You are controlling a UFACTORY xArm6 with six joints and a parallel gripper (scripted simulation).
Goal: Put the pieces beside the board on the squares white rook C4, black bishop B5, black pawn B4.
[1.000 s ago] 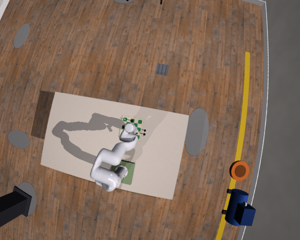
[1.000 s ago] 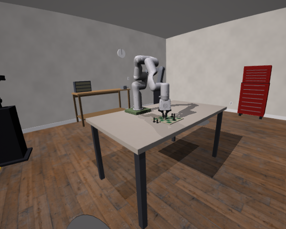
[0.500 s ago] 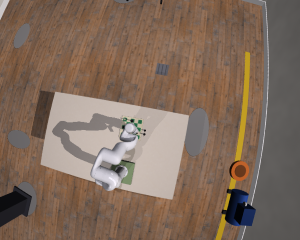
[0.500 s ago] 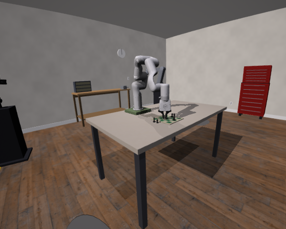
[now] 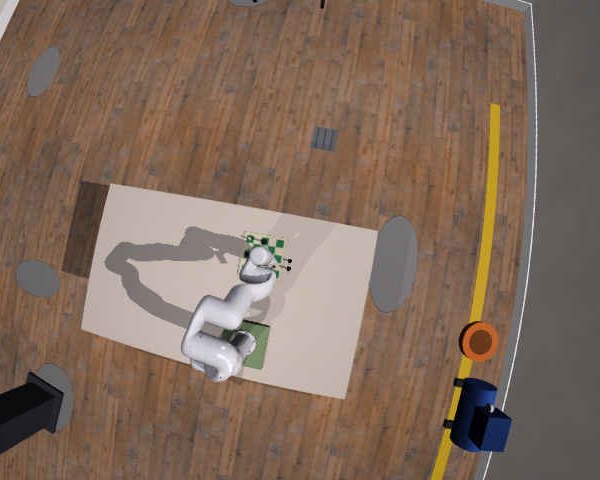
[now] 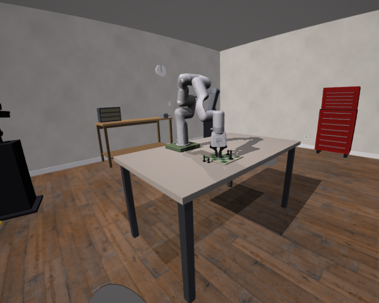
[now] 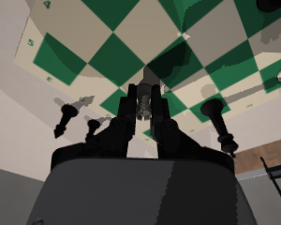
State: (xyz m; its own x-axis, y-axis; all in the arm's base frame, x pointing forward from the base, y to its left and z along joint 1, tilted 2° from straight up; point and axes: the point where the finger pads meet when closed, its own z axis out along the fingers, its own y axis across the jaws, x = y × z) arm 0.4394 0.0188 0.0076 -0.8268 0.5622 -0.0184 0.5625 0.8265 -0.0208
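The white rook lies 1 cm below my hand. The rest, counted from my hand: chessboard (1 cm behind, 4 cm to the left, 3 cm below).
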